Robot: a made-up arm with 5 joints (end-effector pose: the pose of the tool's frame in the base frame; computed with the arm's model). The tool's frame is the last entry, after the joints. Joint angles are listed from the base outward.
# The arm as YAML. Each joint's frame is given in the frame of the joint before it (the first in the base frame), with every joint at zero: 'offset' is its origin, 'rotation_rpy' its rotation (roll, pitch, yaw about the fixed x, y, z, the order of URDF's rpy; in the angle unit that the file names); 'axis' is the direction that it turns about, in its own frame. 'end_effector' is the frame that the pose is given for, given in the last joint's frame.
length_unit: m
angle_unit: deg
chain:
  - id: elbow
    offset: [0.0, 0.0, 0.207]
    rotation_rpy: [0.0, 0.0, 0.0]
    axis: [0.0, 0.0, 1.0]
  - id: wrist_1
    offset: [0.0, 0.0, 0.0]
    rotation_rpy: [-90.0, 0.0, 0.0]
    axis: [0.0, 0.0, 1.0]
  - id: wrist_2
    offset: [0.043, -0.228, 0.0]
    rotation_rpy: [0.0, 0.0, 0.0]
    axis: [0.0, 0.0, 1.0]
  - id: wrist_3
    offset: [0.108, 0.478, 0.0]
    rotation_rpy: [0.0, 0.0, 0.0]
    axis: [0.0, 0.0, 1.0]
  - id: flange
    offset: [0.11, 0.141, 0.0]
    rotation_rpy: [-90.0, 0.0, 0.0]
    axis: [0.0, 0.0, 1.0]
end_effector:
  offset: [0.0, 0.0, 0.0]
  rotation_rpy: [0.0, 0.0, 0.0]
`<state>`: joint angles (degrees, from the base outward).
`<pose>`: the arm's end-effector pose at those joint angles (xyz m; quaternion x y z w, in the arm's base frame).
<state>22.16 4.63 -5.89 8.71 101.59</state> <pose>0.2506 0.1020 -0.1988 0.7676 -0.6376 -0.0306 0.0573</pose>
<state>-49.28 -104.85 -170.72 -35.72 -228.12</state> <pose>-0.4762 0.5533 -0.1394 -0.0092 -0.9110 -0.3098 0.2722</pose>
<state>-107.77 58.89 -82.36 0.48 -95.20</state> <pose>-0.2024 -0.6316 -0.1943 0.9741 -0.1073 -0.0397 0.1953</pose>
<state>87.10 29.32 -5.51 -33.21 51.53</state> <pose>0.0094 0.1863 -0.2173 -0.9490 -0.3044 -0.0289 0.0767</pose>
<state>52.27 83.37 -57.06 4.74 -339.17</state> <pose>0.0844 0.1091 -0.4633 0.9275 0.2611 -0.2150 0.1594</pose>
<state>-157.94 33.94 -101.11 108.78 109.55</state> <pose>-0.5876 -0.2381 0.1078 0.6464 0.6753 0.3240 0.1456</pose>
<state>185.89 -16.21 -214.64 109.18 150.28</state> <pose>0.3969 0.0409 0.8236 -0.4640 -0.1490 0.8544 0.1803</pose>
